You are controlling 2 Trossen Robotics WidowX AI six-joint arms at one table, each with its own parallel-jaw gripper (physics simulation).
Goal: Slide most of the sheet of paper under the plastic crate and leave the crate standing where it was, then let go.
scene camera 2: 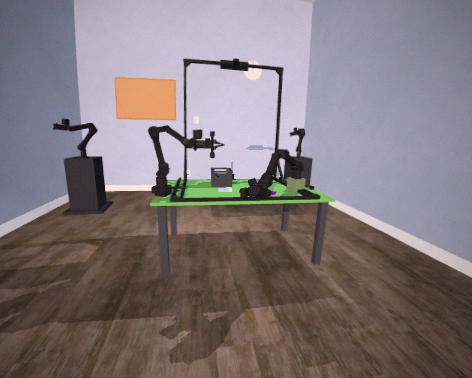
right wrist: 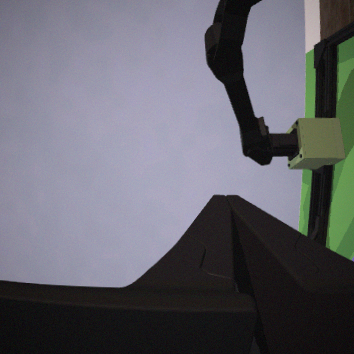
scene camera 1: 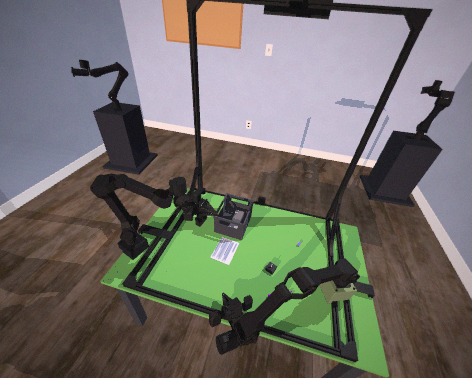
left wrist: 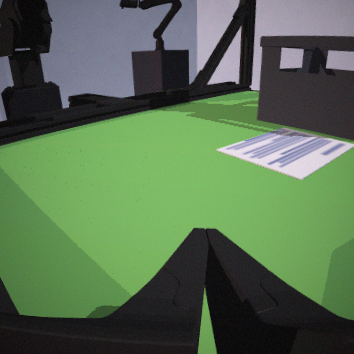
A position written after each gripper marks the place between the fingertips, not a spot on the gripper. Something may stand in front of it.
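Observation:
Scene camera 1 shows the left gripper [scene camera 1: 222, 293], shut and holding nothing, the right gripper [scene camera 1: 217, 214], also shut with nothing in its grasp, and a dark plastic crate [scene camera 1: 221, 222]. The left wrist view shows a white sheet of paper [left wrist: 292, 152] resting on the table, the dark plastic crate [left wrist: 307, 97] and the left gripper [left wrist: 203, 238]. The right wrist view shows the right gripper [right wrist: 223, 206]. The dark plastic crate is out of frame in the right wrist view. The white sheet of paper is out of frame in the right wrist view.

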